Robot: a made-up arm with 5 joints.
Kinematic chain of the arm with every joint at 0, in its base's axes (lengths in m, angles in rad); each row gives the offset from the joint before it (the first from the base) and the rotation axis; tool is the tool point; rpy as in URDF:
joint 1: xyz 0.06 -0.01 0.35 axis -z
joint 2: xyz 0.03 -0.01 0 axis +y
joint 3: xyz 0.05 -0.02 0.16 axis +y
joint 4: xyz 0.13 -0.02 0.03 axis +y
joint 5: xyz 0.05 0.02 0 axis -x
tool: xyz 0 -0.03 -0.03 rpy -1.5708 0 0
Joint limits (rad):
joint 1: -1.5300..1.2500
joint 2: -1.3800..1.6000
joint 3: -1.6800..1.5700
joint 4: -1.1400..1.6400
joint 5: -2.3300..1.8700
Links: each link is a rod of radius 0.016 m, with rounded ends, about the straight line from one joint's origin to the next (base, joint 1, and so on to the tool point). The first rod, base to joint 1, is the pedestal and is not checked.
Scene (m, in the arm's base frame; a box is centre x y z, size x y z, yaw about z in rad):
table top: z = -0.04
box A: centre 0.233 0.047 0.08 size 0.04 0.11 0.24 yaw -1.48
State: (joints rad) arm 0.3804 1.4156 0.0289 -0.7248 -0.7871
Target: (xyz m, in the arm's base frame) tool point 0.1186 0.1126 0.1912
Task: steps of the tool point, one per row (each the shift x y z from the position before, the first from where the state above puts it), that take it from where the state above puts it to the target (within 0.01 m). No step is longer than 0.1 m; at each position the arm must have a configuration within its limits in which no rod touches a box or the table.
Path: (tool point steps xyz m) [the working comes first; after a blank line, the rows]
Joints at the target: -1.2173 1.1354 0.8220 -0.3671 -1.2095
Straight joint move there: touches box A.

1: 0.0143 0.0680 0.0483
2: -0.0186 0.0645 0.0481
3: -0.0452 0.0457 0.0440
4: -0.0297 0.0390 -0.0299
5: -0.0408 0.0228 -0.0286
6: -0.0439 0.0038 -0.0260

